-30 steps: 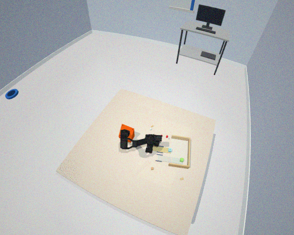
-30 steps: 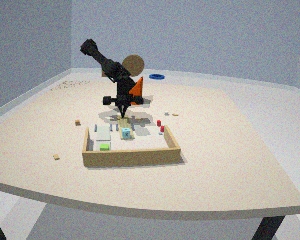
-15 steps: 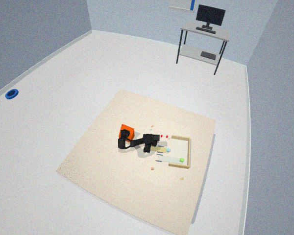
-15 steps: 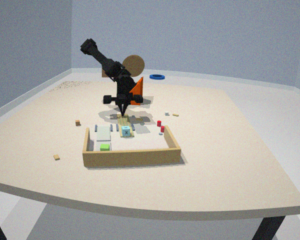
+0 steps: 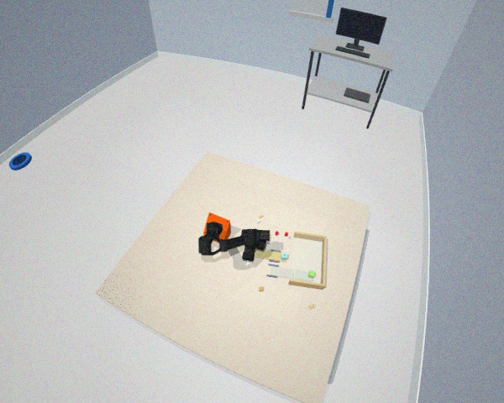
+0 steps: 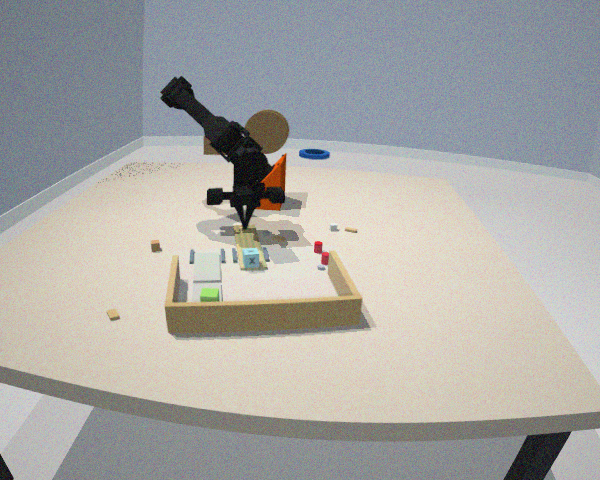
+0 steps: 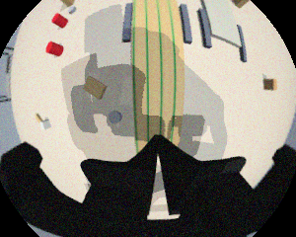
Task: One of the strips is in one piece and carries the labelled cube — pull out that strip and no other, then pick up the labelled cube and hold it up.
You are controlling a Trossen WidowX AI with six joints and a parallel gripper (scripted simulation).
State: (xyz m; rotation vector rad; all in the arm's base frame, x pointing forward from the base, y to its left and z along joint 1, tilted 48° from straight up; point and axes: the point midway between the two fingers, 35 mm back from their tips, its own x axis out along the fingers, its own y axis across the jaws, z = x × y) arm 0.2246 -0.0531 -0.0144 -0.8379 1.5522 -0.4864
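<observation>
Right now my gripper tip is 9 cm short of the strip and 2 cm to the right of it. From my gripper tip the other things lie so: labelled cube 19 cm ahead, 4 cm to the left, 2 cm above.
</observation>
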